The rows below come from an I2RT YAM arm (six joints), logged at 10 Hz.
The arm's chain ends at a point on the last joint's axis. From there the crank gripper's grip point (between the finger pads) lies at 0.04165 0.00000 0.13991 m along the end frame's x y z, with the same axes.
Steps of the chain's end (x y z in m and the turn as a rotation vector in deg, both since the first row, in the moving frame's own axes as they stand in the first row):
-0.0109, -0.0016, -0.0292, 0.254, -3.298, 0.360
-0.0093, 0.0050, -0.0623, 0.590, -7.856, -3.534
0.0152, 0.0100, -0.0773, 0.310, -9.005, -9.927
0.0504, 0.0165, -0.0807, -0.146, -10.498, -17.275
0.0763, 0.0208, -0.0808, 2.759, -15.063, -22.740
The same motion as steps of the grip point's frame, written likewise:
-0.0190, -0.0020, -0.0270, 0.254, -3.298, 0.360
-0.0289, 0.0016, -0.0579, 0.590, -7.856, -3.534
-0.0078, 0.0040, -0.0726, 0.310, -9.005, -9.927
0.0228, 0.0084, -0.0755, -0.146, -10.498, -17.275
0.0350, 0.0053, -0.0756, 2.759, -15.063, -22.740

